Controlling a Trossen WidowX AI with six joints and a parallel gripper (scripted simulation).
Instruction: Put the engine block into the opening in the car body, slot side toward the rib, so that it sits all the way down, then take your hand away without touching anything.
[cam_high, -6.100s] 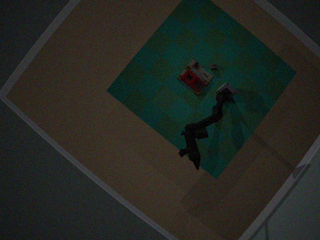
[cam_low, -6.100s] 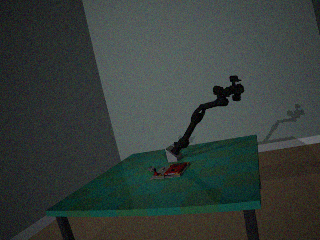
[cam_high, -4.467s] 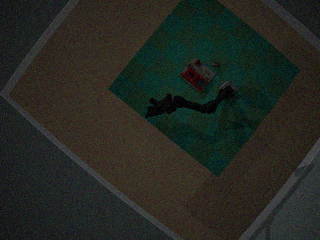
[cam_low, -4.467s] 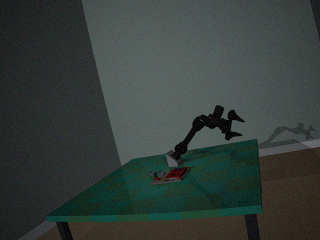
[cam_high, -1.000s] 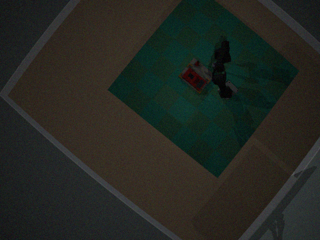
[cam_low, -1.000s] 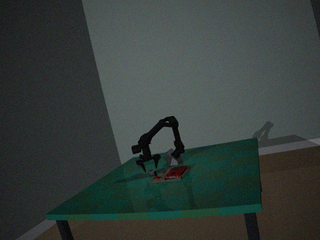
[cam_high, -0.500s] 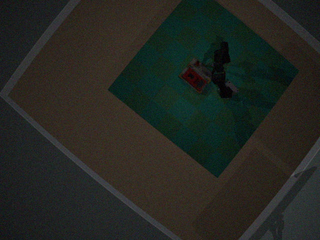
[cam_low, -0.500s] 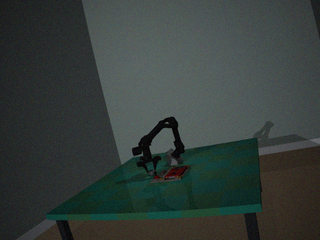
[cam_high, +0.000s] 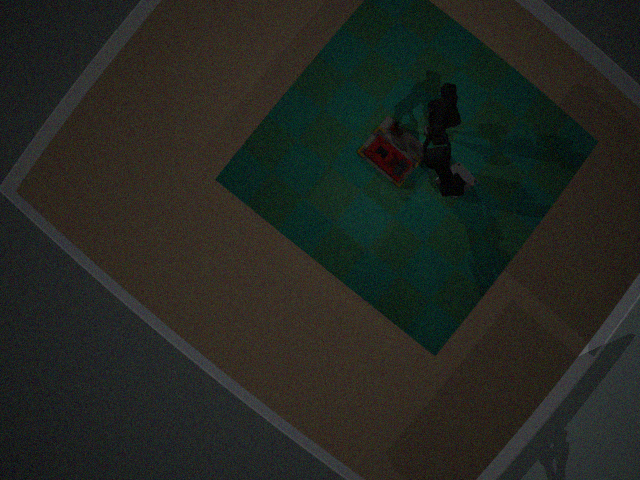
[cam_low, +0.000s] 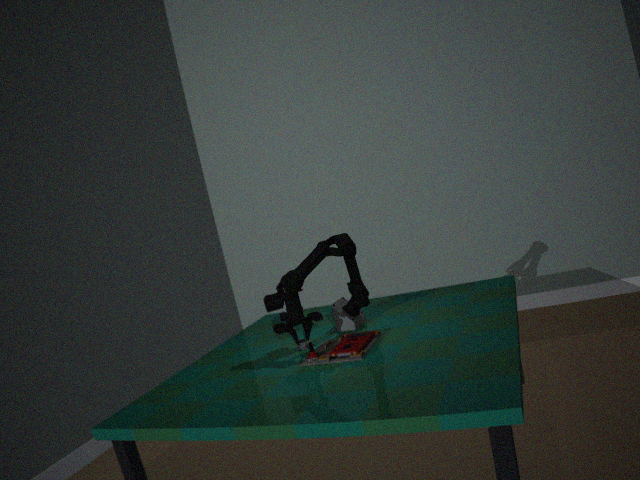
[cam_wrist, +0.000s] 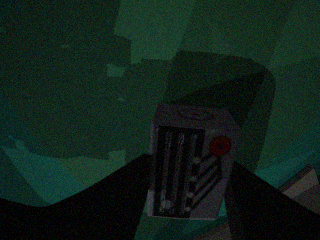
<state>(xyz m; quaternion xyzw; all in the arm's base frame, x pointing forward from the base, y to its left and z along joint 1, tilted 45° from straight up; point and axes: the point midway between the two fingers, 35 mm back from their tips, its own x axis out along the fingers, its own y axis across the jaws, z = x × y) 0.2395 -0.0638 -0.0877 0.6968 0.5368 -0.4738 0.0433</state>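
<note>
Now: gripper tip 200 mm to the right of the base plate, 50 mm short of it and 10 mm above it. Also, from my gripper tip: dark upright peg 120 mm ahead, 110 mm to the left, 20 mm above; then engine block 10 mm below.
</note>
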